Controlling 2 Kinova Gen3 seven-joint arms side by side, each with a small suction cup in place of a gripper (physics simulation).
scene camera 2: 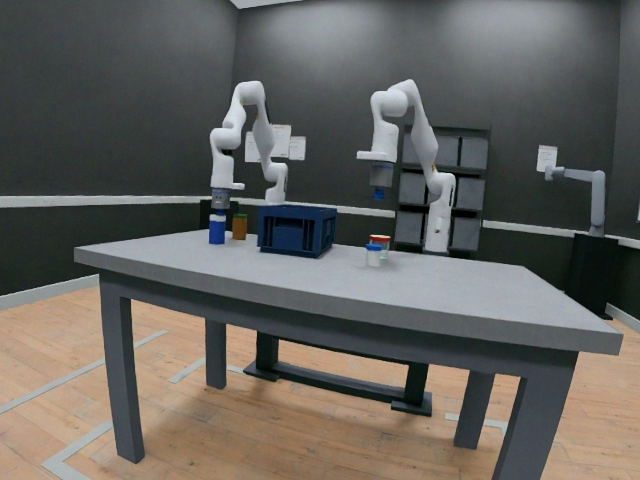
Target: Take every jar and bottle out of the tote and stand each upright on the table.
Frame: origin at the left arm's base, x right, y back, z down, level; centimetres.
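Seen in the pictures: left hand at its tool point: point(378, 199); right hand at its tool point: point(219, 218); left arm's base at its link origin: point(435, 250).
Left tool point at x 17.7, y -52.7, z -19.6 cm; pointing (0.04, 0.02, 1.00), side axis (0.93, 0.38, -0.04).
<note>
Offsets run from my left tool point to a thing's middle. Level surfaces: height alone.
A blue jar with a white lid @[dz +14.6, dx +55.2, dy -0.5 cm] point(217, 230) stands upright at the left of the table. My right gripper's suction cup point(220, 212) is on its lid, shut on it. An amber jar with a green lid @[dz +14.7, dx +55.5, dy +14.3 cm] point(239, 227) stands upright just right of the blue jar. The dark blue tote @[dz +12.2, dx +28.2, dy +10.8 cm] point(287, 238) stands right of both jars; its inside is hidden from this low view. A white jar with a blue lid @[dz +16.6, dx +0.2, dy +1.1 cm] point(373, 256) stands upright in front of a clear jar with a red lid @[dz +15.8, dx +0.6, dy +12.9 cm] point(384, 239), which is partly hidden. My left gripper point(378, 196) is open and hangs above these two, with nothing on its cup.
The grey table @[dz +19.6 cm] point(330, 289) carries the tote and the jars. A shelf rack point(442, 130) with grey bins stands behind my left arm. Another arm point(597, 201) stands on a dark pedestal point(590, 268) at the far right. Papers hang on the back wall.
</note>
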